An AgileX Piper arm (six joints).
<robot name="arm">
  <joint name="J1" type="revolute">
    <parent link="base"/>
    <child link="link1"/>
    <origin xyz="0 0 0.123" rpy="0 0 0"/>
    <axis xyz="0 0 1"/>
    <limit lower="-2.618" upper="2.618"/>
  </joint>
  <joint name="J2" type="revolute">
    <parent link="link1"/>
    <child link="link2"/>
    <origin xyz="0 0 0" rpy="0 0 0"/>
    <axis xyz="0 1 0"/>
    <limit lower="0" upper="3.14"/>
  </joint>
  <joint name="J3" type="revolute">
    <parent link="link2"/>
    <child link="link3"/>
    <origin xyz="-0.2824 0 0.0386" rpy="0 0 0"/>
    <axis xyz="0 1 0"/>
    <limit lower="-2.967" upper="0"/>
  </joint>
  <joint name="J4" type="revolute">
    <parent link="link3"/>
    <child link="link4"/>
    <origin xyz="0.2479 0 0.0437" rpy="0 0 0"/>
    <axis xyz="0.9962 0 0.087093"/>
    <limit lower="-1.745" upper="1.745"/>
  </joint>
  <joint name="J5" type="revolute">
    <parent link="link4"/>
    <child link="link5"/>
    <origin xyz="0 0 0" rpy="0 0 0"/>
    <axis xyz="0 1 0"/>
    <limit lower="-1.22" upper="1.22"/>
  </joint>
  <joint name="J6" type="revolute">
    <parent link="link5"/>
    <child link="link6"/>
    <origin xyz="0.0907 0 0.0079" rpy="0 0 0"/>
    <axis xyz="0.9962 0 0.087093"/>
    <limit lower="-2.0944" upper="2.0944"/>
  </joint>
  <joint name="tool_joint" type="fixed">
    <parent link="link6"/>
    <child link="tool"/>
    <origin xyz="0 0 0" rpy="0 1.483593 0"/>
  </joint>
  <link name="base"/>
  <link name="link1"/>
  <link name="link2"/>
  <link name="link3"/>
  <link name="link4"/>
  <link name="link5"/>
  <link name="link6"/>
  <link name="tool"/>
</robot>
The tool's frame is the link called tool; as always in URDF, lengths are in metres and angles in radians.
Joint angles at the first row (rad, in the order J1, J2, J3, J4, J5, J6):
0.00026, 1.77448, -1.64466, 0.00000, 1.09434, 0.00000
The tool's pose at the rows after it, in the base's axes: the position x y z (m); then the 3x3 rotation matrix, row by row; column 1 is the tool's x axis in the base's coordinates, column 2 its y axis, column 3 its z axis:
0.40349 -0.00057 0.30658; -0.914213 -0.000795 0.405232; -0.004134 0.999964 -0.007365; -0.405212 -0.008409 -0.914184
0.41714 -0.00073 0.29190; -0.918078 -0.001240 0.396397; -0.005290 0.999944 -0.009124; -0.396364 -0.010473 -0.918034
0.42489 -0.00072 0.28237; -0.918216 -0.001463 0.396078; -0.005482 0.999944 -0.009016; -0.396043 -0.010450 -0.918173
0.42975 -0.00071 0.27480; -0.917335 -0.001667 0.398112; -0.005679 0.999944 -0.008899; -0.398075 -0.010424 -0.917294
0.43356 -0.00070 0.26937; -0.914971 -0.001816 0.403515; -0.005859 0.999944 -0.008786; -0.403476 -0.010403 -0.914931
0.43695 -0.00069 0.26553; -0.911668 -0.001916 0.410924; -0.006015 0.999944 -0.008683; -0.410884 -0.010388 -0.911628
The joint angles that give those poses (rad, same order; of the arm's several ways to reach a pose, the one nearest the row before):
0.00027, 1.85016, -1.69956, -0.00843, 1.09018, 0.00002
0.00026, 1.90604, -1.72564, -0.01052, 1.07002, 0.00000
0.00026, 1.93727, -1.73560, -0.01052, 1.04910, 0.00000
0.00025, 1.95682, -1.73559, -0.01052, 1.02732, -0.00001
0.00025, 1.97109, -1.73557, -0.01051, 1.00713, -0.00001
0.00025, 1.98286, -1.73774, -0.01051, 0.98943, -0.00001

